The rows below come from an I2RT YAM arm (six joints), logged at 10 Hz.
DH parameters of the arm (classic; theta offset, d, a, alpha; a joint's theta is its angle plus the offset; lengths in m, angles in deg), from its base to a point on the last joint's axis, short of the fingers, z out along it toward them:
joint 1: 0 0.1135 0.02 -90
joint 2: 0 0 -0.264 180
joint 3: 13.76 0 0.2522 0
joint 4: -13.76 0 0.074 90
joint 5: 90 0 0 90
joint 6: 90 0.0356 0 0
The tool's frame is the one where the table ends.
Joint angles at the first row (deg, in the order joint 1, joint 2, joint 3, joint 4, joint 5, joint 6):
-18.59, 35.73, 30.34, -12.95, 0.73, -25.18
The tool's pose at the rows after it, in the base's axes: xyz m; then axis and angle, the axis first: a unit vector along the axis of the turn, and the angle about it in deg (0 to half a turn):
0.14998 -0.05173 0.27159 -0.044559 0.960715 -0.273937 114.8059
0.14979 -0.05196 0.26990 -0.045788 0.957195 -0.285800 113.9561
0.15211 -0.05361 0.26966 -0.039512 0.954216 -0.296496 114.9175
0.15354 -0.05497 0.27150 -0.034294 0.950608 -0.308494 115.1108
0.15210 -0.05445 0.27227 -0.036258 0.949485 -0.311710 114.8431
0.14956 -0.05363 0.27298 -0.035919 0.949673 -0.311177 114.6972
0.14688 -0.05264 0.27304 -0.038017 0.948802 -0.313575 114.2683
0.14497 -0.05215 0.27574 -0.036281 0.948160 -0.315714 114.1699
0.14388 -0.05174 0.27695 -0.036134 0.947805 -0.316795 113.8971
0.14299 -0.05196 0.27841 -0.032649 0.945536 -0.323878 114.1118
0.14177 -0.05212 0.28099 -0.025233 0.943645 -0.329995 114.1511
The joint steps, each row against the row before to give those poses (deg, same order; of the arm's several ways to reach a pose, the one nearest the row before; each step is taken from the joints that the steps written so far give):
-0.03, -0.12, 0.33, -0.37, 1.09, -0.07
0.00, -0.46, -0.99, 1.86, 0.45, -0.53
0.04, 0.94, 0.21, 0.39, 1.53, -0.33
-0.03, 0.55, 0.32, 0.64, 1.19, -0.33
0.02, -0.55, -0.07, -0.07, 0.02, -0.27
-0.04, -0.82, 0.00, -0.72, -0.11, 0.08
0.00, -1.01, -0.32, -0.19, -0.12, -0.20
-0.01, -0.51, 0.48, -0.80, 0.20, 0.03
0.02, -0.36, 0.11, -0.18, -0.01, 0.02
-0.01, -0.18, 0.24, -0.25, 0.77, -0.20
0.00, -0.24, 0.45, -0.41, 0.87, 0.20

